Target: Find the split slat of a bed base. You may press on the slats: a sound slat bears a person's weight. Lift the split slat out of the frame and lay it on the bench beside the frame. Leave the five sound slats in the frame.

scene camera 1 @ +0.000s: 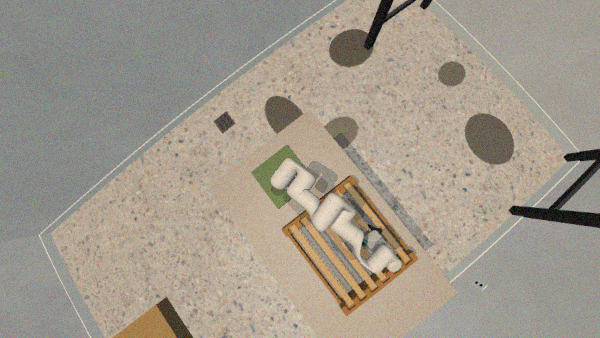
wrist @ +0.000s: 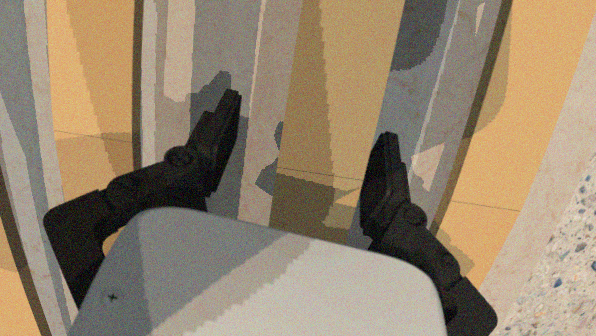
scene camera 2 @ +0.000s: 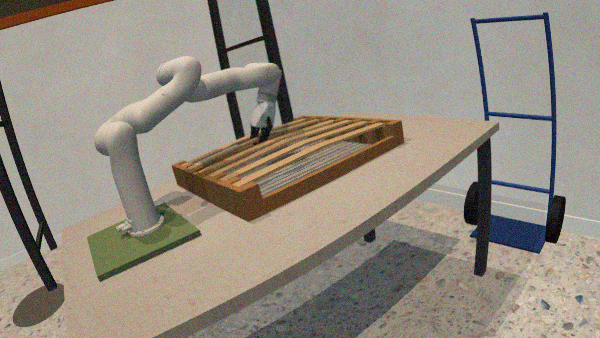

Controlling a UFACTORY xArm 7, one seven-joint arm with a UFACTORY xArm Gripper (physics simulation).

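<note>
The bed-base frame lies on the bench with its slats running lengthwise. My gripper is open and empty, low over the frame. In the wrist view its fingers stand on either side of one slat, second from the frame's right side there; the right finger is nearer its edge than the left. Neighbouring slats lie to either side. A thin dark line crosses all three. No open split shows. The arm hides parts of the slats in scene camera 1. Contact cannot be told.
The arm stands on a green base plate beside one end of the frame. The bench edge runs close along the frame's right side in the wrist view. A blue hand truck and a black ladder-like stand stand beyond the bench.
</note>
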